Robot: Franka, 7 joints.
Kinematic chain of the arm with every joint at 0, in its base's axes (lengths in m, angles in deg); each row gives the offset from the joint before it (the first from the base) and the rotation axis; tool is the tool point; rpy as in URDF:
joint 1: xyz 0 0 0.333 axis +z
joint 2: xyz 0 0 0 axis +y
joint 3: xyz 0 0 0.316 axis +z
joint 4: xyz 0.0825 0 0 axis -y
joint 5: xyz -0.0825 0 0.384 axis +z
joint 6: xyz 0 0 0 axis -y
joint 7: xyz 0.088 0 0 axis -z
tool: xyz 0 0 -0.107 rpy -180 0 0
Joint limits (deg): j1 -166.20..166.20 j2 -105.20..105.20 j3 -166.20..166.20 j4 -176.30..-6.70 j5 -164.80..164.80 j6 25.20..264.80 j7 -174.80..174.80
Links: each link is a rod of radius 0.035 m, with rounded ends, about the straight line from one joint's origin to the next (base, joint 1, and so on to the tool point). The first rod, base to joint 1, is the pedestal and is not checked.
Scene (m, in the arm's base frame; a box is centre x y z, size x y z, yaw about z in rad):
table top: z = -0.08
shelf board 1: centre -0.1 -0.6 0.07 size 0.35 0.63 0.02 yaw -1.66
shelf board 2: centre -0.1 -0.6 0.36 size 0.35 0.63 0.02 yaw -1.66
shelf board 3: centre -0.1 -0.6 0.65 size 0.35 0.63 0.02 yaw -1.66
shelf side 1: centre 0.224 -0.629 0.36 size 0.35 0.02 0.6 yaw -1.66
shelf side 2: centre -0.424 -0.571 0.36 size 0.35 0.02 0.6 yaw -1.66
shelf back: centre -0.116 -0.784 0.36 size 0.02 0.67 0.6 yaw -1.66
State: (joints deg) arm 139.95 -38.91 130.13 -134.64 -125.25 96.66 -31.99
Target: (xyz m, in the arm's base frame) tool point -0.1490 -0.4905 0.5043
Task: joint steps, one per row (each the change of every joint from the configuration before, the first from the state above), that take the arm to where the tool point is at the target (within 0.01 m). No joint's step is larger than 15 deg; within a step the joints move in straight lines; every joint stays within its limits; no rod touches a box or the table.
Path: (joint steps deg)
1: 5.62 4.53 -0.66 -10.41 4.32 -7.26 0.00
2: 5.63 4.54 -0.67 -10.42 4.31 -7.26 0.00
3: 5.62 4.53 -0.66 -10.41 4.32 -7.26 0.00
4: -7.46 14.92 5.24 2.73 1.07 -9.59 0.00
5: -7.45 14.93 5.25 2.72 1.07 -9.59 0.00
6: -7.45 14.92 5.24 2.73 1.08 -9.60 0.00
7: -7.46 14.92 5.24 2.72 1.07 -9.59 0.00
8: 3.05 -10.43 -6.16 8.37 -4.09 10.33 0.00
9: 3.05 -10.43 -6.16 8.37 -4.09 10.32 0.00
10: 3.05 -10.44 -6.16 8.36 -4.10 10.32 0.00

